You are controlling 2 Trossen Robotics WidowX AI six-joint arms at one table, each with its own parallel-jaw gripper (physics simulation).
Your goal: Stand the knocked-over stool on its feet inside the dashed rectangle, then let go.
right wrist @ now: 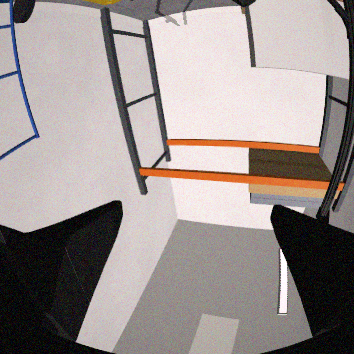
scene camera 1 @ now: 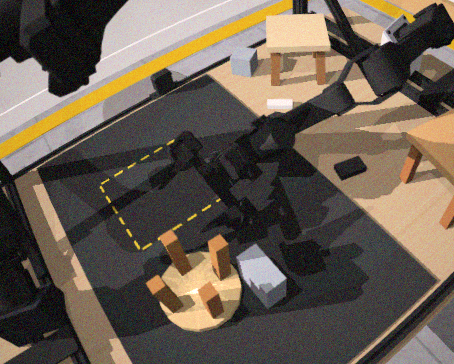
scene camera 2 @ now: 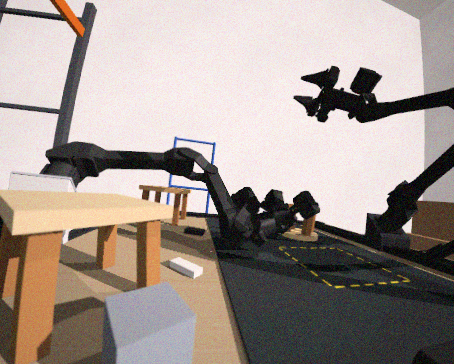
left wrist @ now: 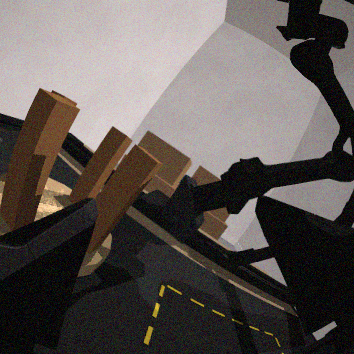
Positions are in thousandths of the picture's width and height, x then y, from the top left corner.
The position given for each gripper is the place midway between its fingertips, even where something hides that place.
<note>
The right gripper (scene camera 2: 653,243) is open, holding nothing. Also in view: the left gripper (scene camera 1: 395,581) and a stool (scene camera 1: 442,801).
The stool shows as well in the left wrist view (left wrist: 143,326). The left gripper also shows in scene camera 2 (scene camera 2: 675,581) and in the left wrist view (left wrist: 501,581). The right gripper is seen too in the right wrist view (right wrist: 564,597). The right wrist view misses the stool: it is out of frame.
</note>
